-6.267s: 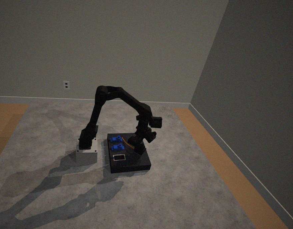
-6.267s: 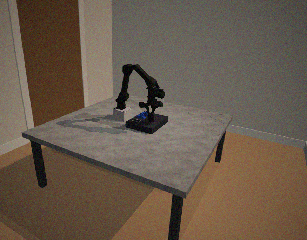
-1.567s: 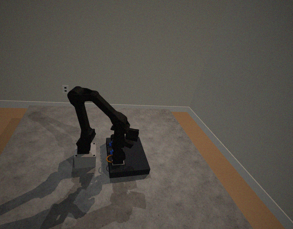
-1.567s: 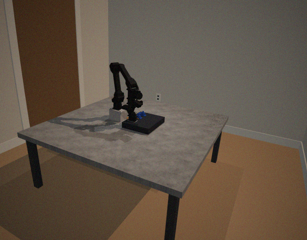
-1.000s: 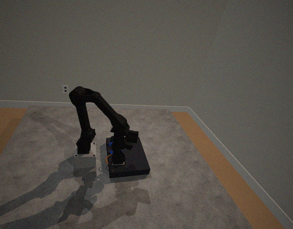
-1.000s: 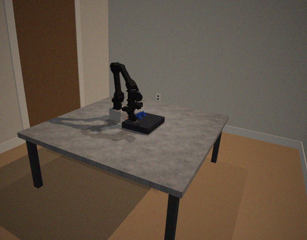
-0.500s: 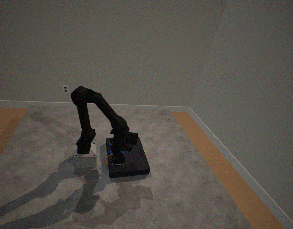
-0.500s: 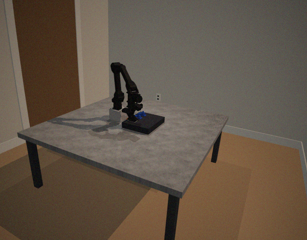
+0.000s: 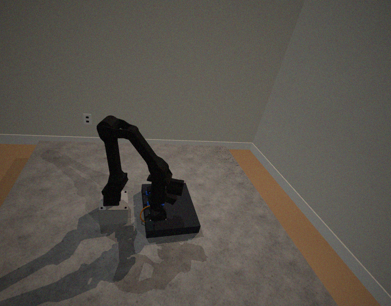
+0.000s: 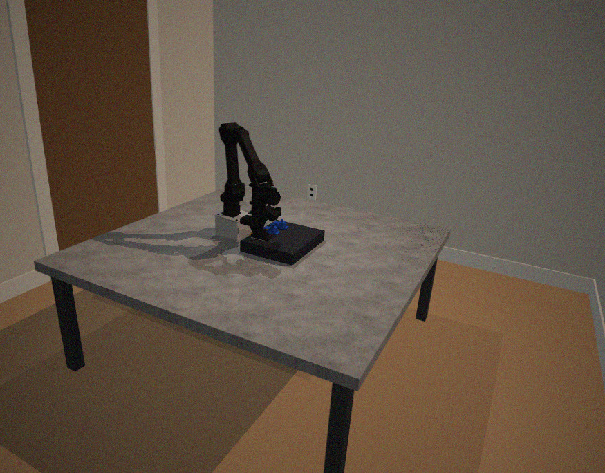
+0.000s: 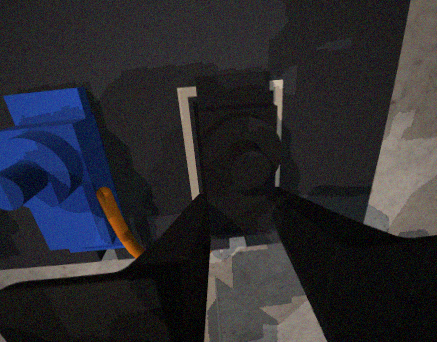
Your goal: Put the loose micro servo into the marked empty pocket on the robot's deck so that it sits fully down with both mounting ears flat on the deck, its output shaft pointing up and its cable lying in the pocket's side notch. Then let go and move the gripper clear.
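My gripper tip is 130 mm short of the dark deck, 70 mm to the right of it and 30 mm above it.
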